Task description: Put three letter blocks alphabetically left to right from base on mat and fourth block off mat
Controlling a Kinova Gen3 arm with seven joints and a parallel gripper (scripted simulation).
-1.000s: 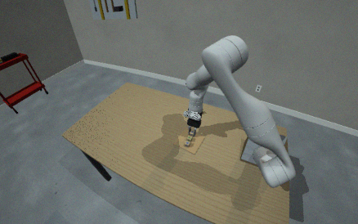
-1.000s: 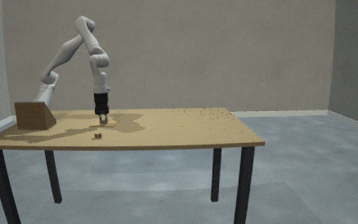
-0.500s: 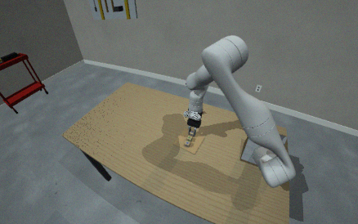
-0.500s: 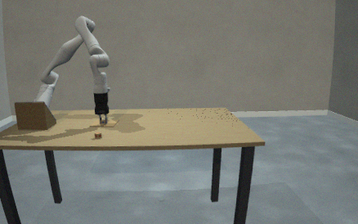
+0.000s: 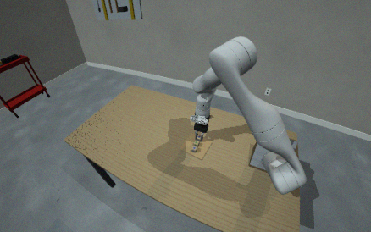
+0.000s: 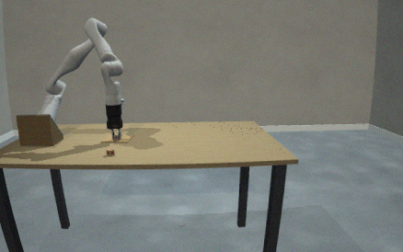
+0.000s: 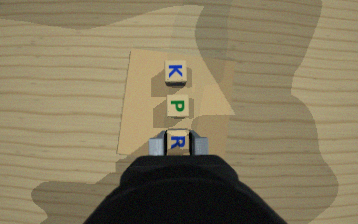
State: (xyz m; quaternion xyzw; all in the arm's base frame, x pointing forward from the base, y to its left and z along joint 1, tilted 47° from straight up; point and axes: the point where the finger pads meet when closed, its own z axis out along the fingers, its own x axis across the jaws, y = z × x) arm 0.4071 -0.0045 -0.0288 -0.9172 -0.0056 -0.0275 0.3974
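The blue R block is 10 mm below my hand. Also, from my hand: blue K block (80 mm to the left, 10 mm below); tan mat (40 mm to the left, 30 mm below); green P block (40 mm to the left, 10 mm below).
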